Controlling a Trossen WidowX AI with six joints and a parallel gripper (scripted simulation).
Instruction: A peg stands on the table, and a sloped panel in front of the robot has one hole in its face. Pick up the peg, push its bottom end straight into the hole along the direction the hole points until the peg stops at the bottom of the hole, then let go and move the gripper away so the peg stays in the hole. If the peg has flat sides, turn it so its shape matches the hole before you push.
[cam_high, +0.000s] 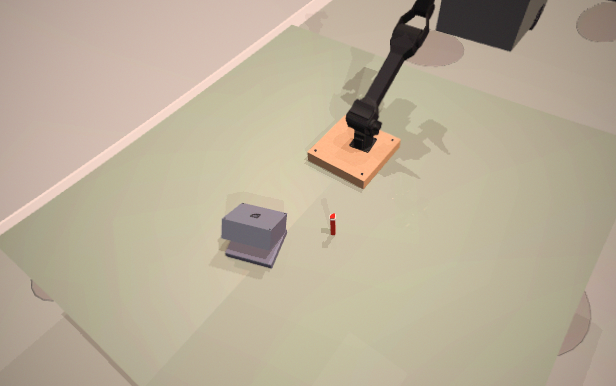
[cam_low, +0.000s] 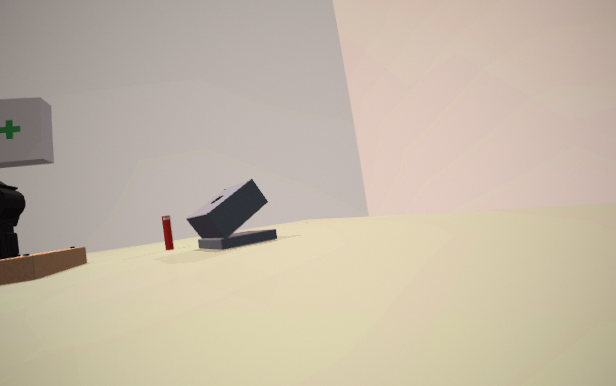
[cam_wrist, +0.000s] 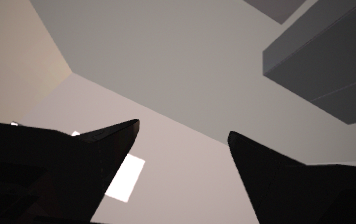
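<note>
The red peg lies 630 mm below my gripper tip, 610 mm ahead of it and 120 mm to the right of it. The rest, counted from my gripper tip: grey base plate (730 mm ahead, 680 mm below, 280 mm to the right); then grey sloped panel (720 mm ahead, 620 mm below, 280 mm to the right).
</note>
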